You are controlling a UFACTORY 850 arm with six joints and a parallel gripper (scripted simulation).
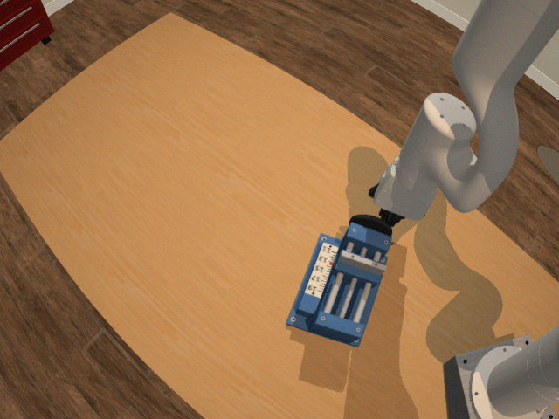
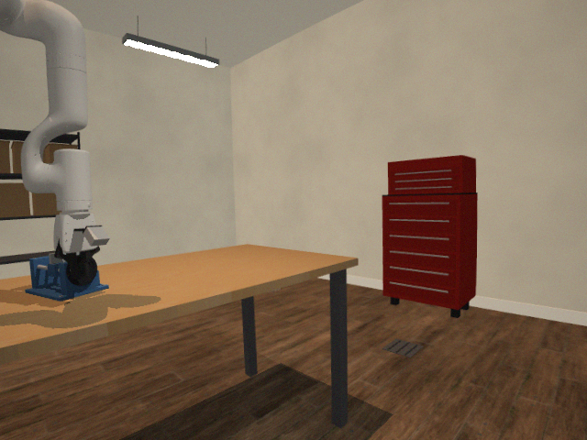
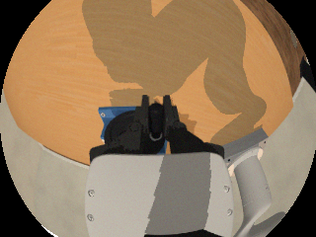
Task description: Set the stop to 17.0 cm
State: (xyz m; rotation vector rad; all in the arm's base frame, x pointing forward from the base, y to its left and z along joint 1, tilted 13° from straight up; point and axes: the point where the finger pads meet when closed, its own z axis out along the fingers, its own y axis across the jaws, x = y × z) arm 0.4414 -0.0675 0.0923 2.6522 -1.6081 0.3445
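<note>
Right now the black handwheel is 20 mm to the left of my hand. From my hand the other things lie so: grey stop bar 20 mm behind, 130 mm to the left, 10 mm above.
</note>
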